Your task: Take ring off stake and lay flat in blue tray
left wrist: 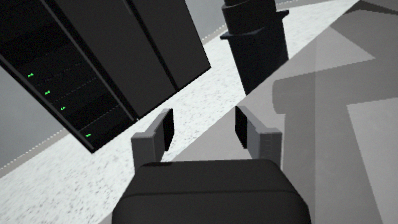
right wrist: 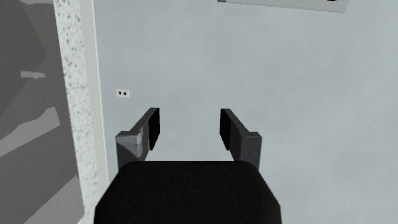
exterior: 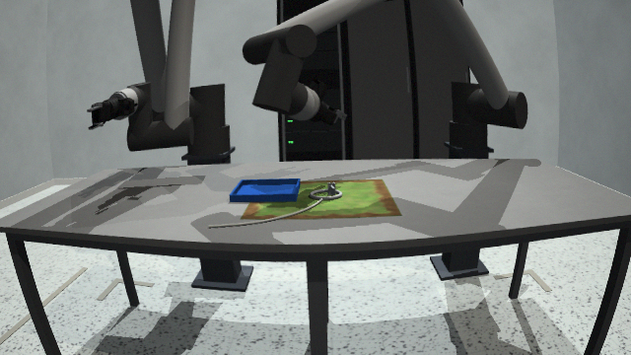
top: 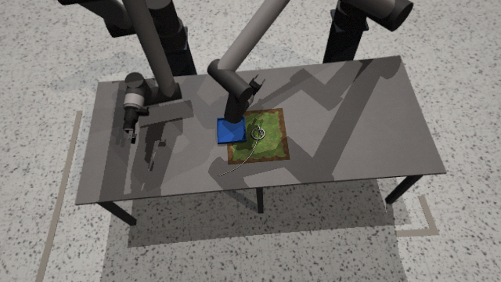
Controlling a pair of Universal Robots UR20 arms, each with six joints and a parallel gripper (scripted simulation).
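Right now the pale ring is 11 cm behind my right hand, 73 cm to the left of it and 29 cm below it. Round my right hand: green mat: 10 cm behind, 72 cm to the left, 30 cm below; blue tray: 16 cm behind, 55 cm to the left, 28 cm below; grey stake: 12 cm behind, 75 cm to the left, 28 cm below.
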